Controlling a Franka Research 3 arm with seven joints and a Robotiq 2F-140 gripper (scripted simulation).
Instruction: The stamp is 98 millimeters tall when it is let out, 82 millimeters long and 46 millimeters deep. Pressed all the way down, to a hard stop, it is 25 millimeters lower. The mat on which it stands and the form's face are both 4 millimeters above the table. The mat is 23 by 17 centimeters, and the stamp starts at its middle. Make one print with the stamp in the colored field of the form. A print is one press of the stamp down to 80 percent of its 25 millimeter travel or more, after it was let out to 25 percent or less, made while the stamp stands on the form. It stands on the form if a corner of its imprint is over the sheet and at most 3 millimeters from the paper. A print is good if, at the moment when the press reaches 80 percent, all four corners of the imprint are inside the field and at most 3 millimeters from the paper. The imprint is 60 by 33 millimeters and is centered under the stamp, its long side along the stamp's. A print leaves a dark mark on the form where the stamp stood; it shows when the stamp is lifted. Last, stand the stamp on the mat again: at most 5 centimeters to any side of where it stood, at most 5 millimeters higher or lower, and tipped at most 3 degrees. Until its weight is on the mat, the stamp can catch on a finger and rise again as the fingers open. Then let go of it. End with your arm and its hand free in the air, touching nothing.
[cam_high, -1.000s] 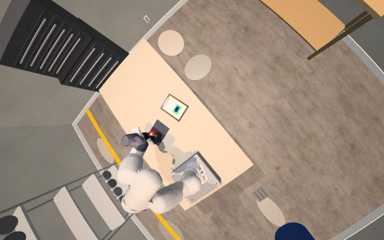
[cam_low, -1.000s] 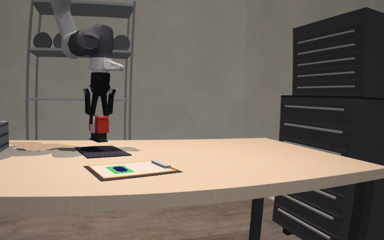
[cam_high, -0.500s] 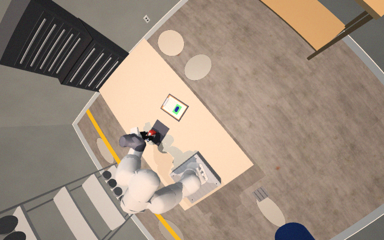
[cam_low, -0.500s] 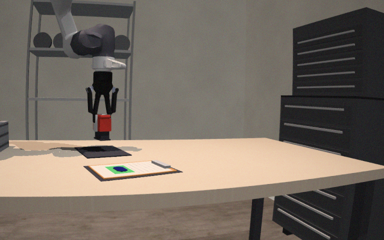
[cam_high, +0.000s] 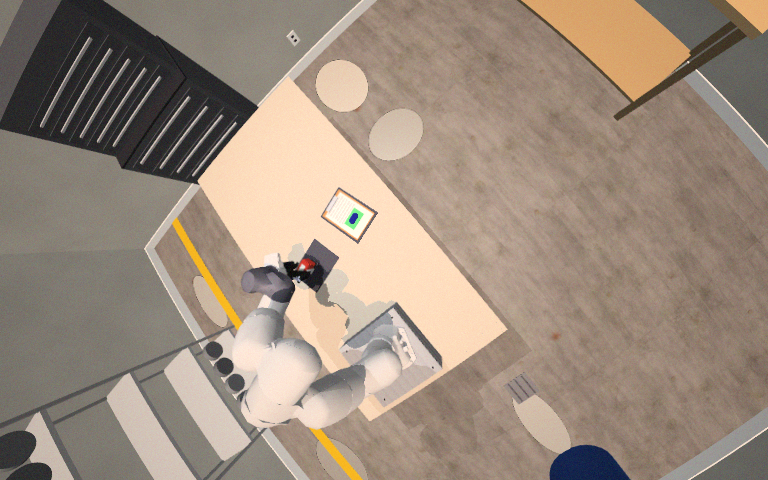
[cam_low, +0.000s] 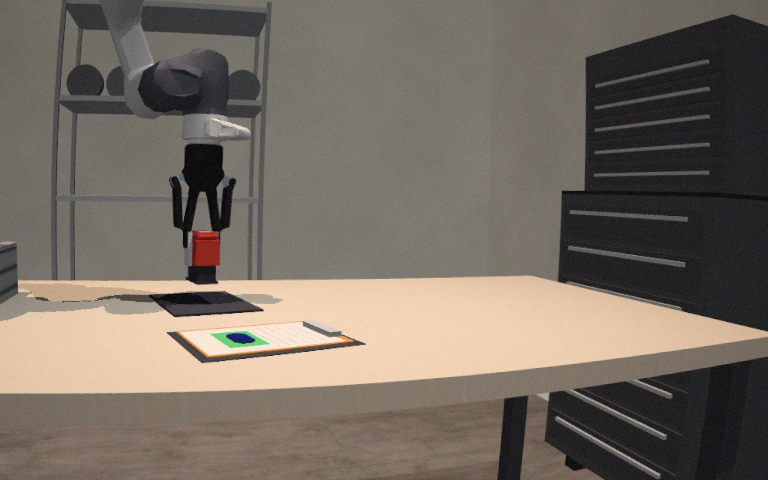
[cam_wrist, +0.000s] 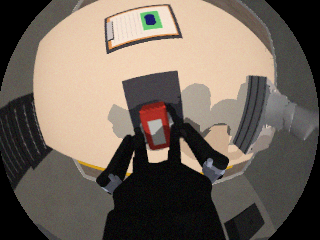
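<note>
Now: the mat 110 mm below my hand. The rest, counted from my hand: red stamp 20 mm below.
</note>
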